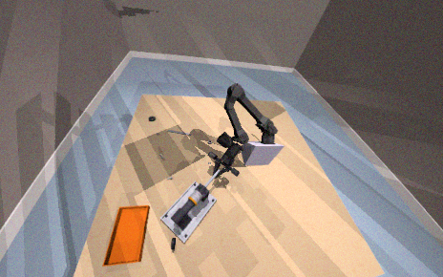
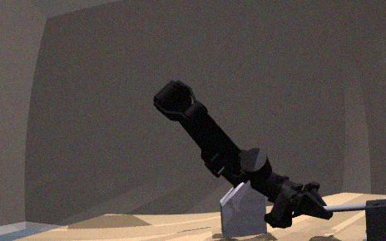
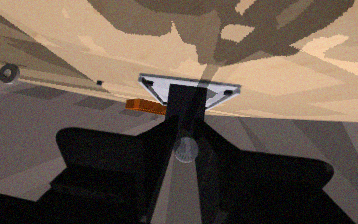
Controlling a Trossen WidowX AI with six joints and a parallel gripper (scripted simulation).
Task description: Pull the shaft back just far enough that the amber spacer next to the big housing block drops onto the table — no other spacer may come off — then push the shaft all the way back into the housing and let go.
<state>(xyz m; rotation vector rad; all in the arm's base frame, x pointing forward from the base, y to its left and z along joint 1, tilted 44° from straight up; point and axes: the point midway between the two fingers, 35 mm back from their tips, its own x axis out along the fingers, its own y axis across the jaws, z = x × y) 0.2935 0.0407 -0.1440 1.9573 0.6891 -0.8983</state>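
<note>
Now: the grey shaft 40 mm to the left of my gripper tip, 40 mm ahead of it and 20 mm above it. From my gripper tip the other things lie so: orange tray: 360 mm ahead, 210 mm to the left, 50 mm below.
</note>
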